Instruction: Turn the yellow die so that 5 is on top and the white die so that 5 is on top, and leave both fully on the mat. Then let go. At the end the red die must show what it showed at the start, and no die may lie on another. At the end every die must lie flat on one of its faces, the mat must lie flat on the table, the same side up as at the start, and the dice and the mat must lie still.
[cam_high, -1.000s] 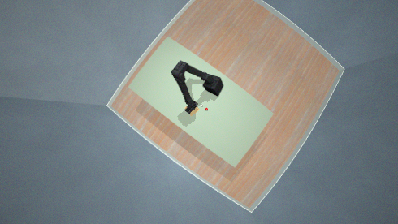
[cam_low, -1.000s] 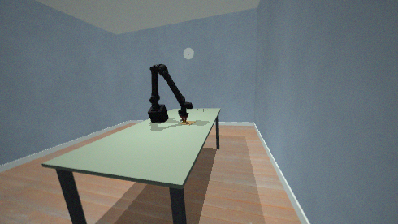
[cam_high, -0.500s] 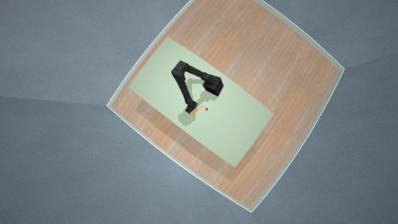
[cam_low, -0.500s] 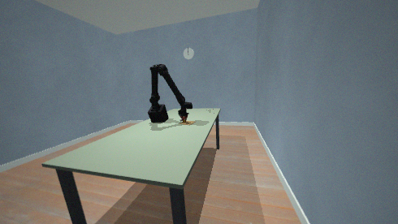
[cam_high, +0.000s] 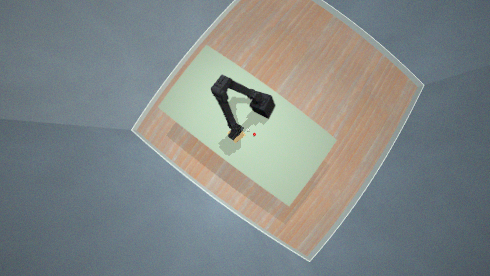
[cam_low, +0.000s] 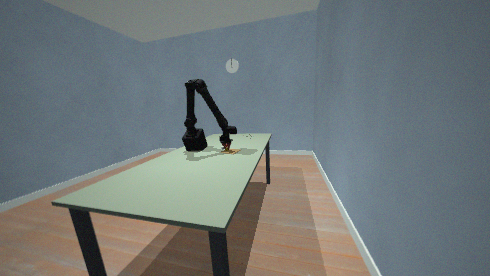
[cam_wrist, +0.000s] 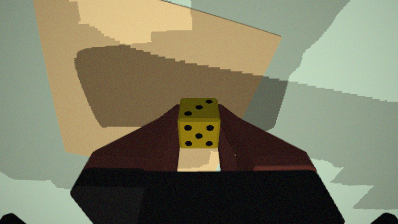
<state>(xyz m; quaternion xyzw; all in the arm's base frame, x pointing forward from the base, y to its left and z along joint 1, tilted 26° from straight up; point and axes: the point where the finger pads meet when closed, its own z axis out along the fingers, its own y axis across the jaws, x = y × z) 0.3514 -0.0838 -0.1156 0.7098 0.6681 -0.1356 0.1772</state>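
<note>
The yellow die is right at my hand. Also, from my hand: tan mat (4 cm ahead, 2 cm below); then red die (16 cm to the left, 6 cm behind, 1 cm below); then white die (8 cm to the left, 7 cm behind, 1 cm below).
</note>
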